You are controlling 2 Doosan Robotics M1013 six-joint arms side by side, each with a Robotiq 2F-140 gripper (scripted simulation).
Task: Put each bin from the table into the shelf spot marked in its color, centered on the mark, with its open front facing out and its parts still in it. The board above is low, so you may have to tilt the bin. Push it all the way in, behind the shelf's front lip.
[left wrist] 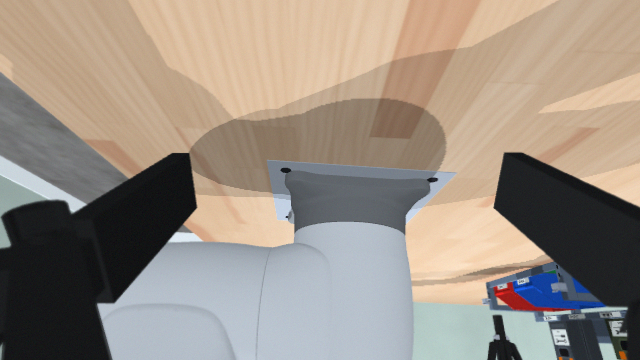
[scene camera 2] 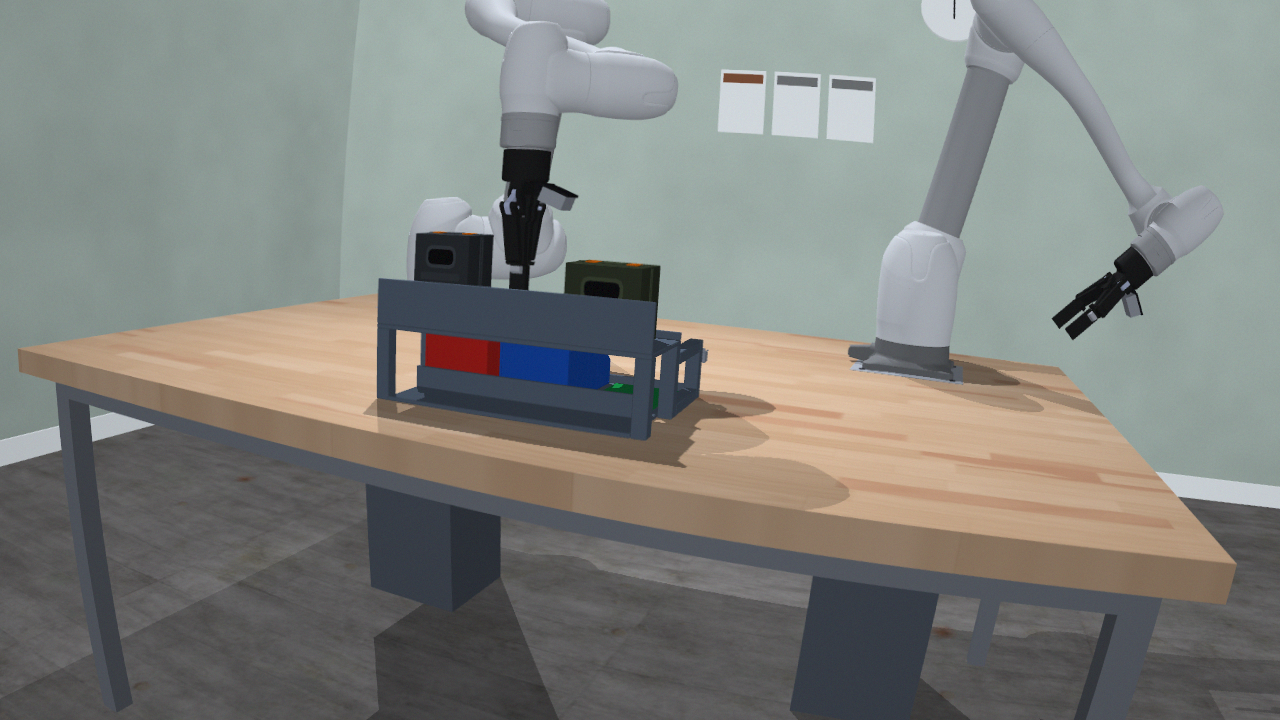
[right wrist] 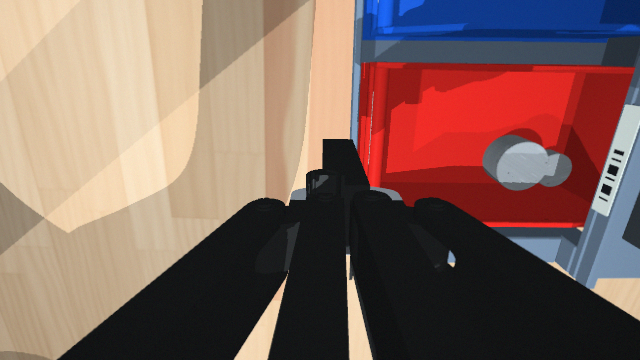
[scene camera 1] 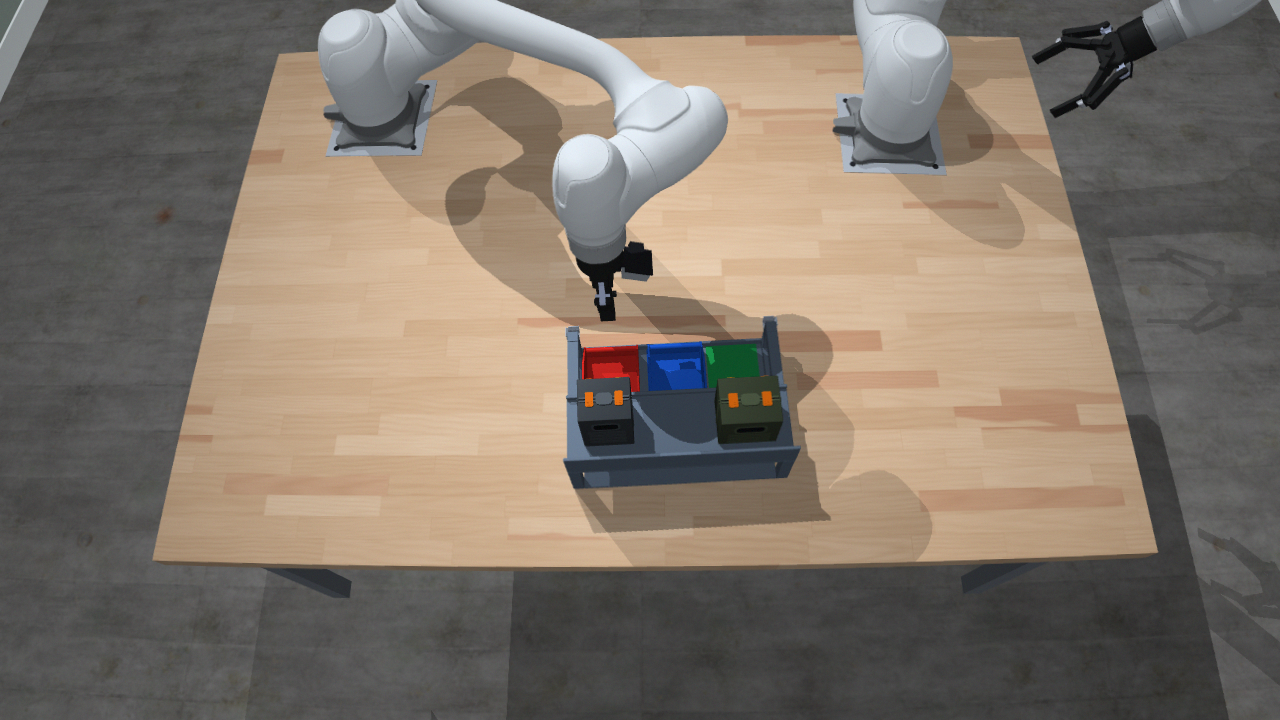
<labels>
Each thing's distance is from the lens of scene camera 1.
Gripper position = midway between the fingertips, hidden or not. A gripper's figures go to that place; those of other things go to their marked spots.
my left gripper [scene camera 1: 1043, 86]: 196 cm
my right gripper [scene camera 1: 608, 317]: 147 cm
red bin [scene camera 1: 623, 361]: 153 cm
</labels>
